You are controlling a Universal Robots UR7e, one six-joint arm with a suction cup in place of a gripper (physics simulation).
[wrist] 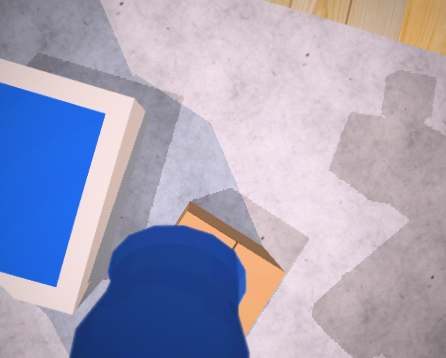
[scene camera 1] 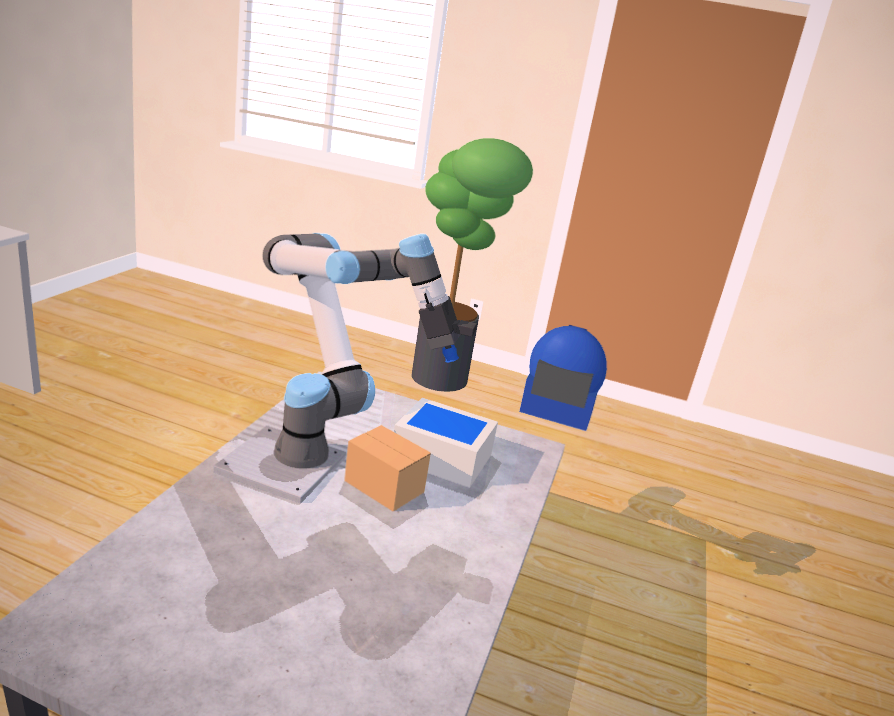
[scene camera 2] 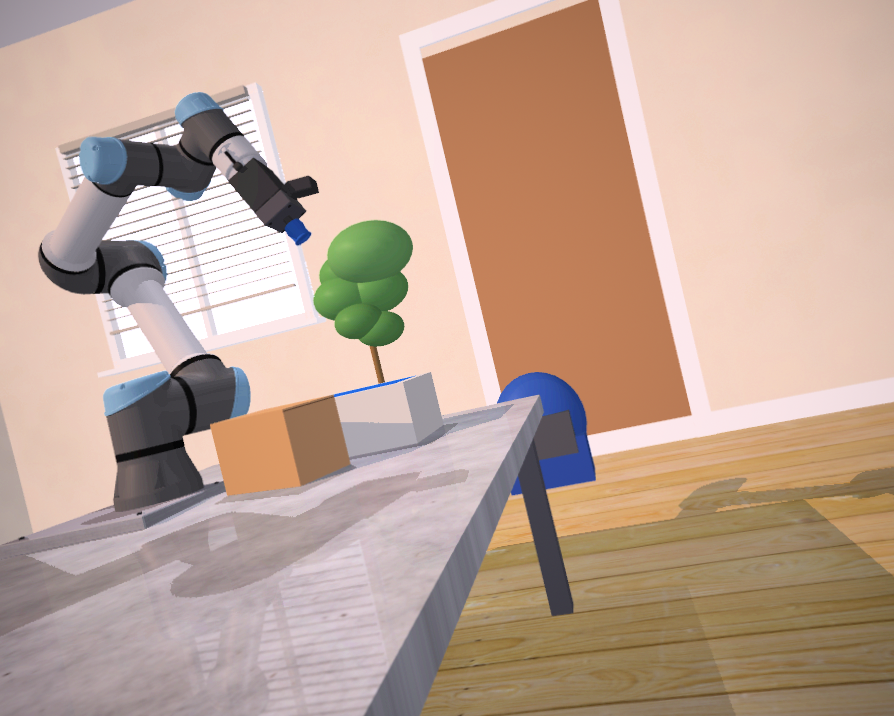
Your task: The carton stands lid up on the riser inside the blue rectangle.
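Seen in the pictures: hand, its tool point: (wrist: 177, 282) (scene camera 1: 452, 359) (scene camera 2: 303, 238); arm's base, origin of its link: (scene camera 1: 301, 453) (scene camera 2: 161, 498).
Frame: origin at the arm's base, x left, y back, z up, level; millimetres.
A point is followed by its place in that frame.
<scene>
The orange-brown carton (scene camera 1: 373, 472) {x -88, y -240, z 66 mm} (scene camera 2: 257, 453) {x -89, y -241, z 51 mm} (wrist: 266, 277) {x -100, y -306, z 115 mm} stands upright on the table beside the riser, its seamed lid face up. The white riser (scene camera 1: 438, 450) {x 89, y -372, z 70 mm} (scene camera 2: 373, 428) {x 85, y -401, z 31 mm} (wrist: 118, 112) {x 89, y -463, z 105 mm} stands close behind it, turned at a different angle. The blue rectangle (scene camera 1: 447, 423) {x 188, y -370, z 105 mm} (wrist: 42, 185) {x 158, y -371, z 106 mm} lies bare on the riser's top and shows as a thin strip in scene camera 2. My gripper, a blue suction cup (scene camera 1: 449, 354) (scene camera 2: 298, 232) (wrist: 177, 260), is open and holds nothing. It hangs tilted, well above the carton and riser. In the wrist view it hides part of the carton.
The arm's base plate (scene camera 1: 257, 477) {x -163, y 53, z 6 mm} is bolted to the grey table (scene camera 1: 149, 596) {x -618, y 70, z -14 mm} (scene camera 2: 298, 633) {x -725, y -530, z -15 mm} left of the carton. The table's edge runs beyond the riser. A potted plant (scene camera 1: 440, 365) and a blue domed object (scene camera 1: 563, 358) (scene camera 2: 548, 395) stand beyond the table.
</scene>
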